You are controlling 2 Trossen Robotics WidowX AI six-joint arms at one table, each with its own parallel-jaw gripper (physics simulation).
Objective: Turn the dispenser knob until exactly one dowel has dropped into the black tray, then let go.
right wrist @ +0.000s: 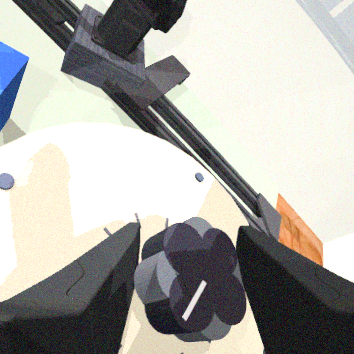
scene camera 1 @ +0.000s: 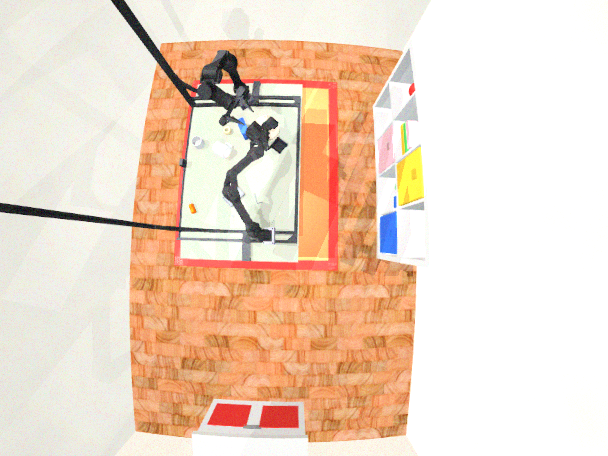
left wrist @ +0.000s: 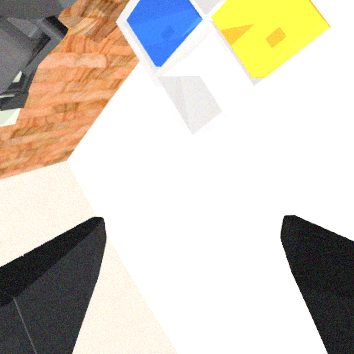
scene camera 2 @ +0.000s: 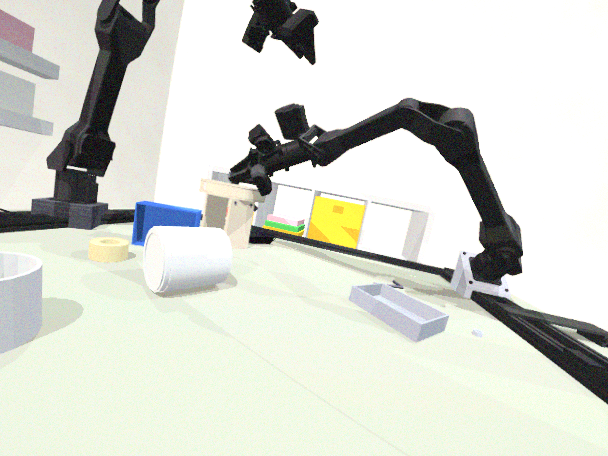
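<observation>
The cream dispenser stands upright. Its dark lobed knob, with a white pointer line, is on the round top. My right gripper is shut on the knob, one finger against each side, in the right wrist view. A thin dark form, apparently the black tray, shows at the dispenser's foot in scene camera 2; its inside is hidden. I see no dowel. My left gripper is open and empty, raised high above the table and away from the dispenser.
A blue box stands beside the dispenser. A tape ring, a lying white cylinder and a pale cup are near it. A grey tray lies near the right arm's base.
</observation>
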